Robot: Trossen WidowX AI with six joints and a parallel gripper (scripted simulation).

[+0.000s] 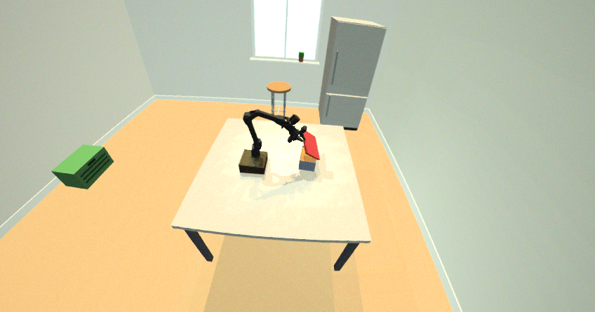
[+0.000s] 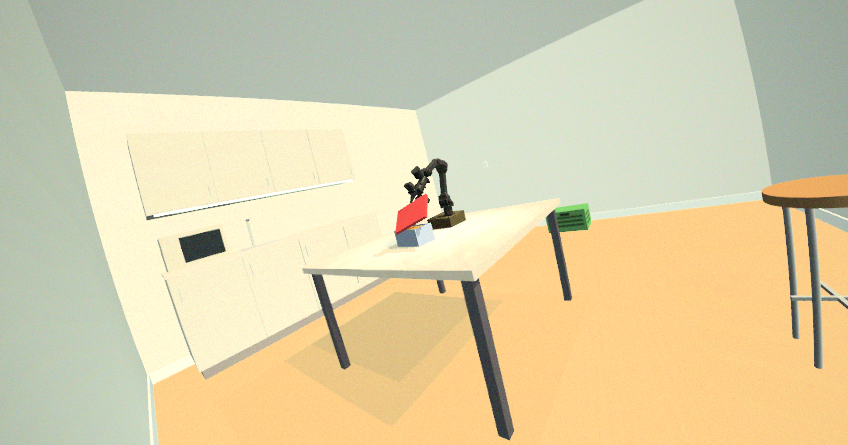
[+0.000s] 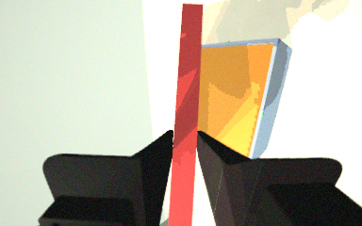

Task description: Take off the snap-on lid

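My gripper tip is 6 cm short of the red lid, 3 cm to the right of it and 5 cm above it. Round my gripper tip: storage box: 5 cm ahead, 18 cm below.
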